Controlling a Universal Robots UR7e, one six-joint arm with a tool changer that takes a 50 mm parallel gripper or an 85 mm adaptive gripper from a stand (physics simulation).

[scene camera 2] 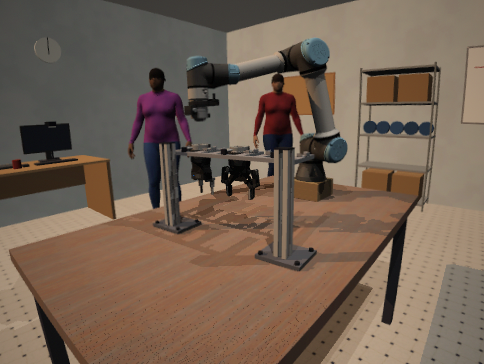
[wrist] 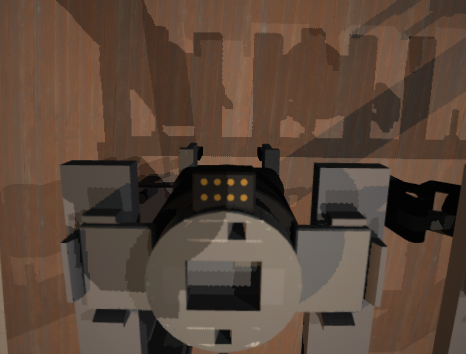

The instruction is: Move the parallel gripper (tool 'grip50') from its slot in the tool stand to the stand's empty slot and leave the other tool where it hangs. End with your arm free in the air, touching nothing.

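Pixels of known places: hand, tool point: (scene camera 2: 199, 118); arm's base, link origin: (scene camera 2: 310, 178).
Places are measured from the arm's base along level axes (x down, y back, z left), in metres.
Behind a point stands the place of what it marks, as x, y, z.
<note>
The arm's bare tool changer (scene camera 2: 200, 113) @[-0.327, -0.617, -0.057] carries no tool and hangs in the air above the left end of the tool stand (scene camera 2: 283, 200) @[-0.094, -0.655, 0.354] (wrist: 107, 260) @[-0.202, -0.611, -0.134]. A gap shows below it. The parallel gripper (scene camera 2: 201, 170) (wrist: 167, 295) hangs in the stand's left slot, under the changer. Its round coupling plate faces up between two grey brackets in the wrist view, and its fingers stand apart with nothing seen between them. The black adaptive gripper (scene camera 2: 239, 172) (wrist: 412, 217) hangs in the middle slot. The empty slot (scene camera 2: 267, 156) @[-0.193, -0.586, 0.235] is near the front post.
The stand's two posts rise from base plates on the wooden table (scene camera 2: 150, 280) @[0.086, -0.965, 0.182] (wrist: 30, 125) @[0.086, -0.617, -0.333]. The arm's base is on a wooden block (scene camera 2: 309, 190) @[0.036, -0.085, 0.053] behind the stand. Two people, a desk (scene camera 2: 97, 185) and a shelf unit (scene camera 2: 358, 130) are beyond the table.
</note>
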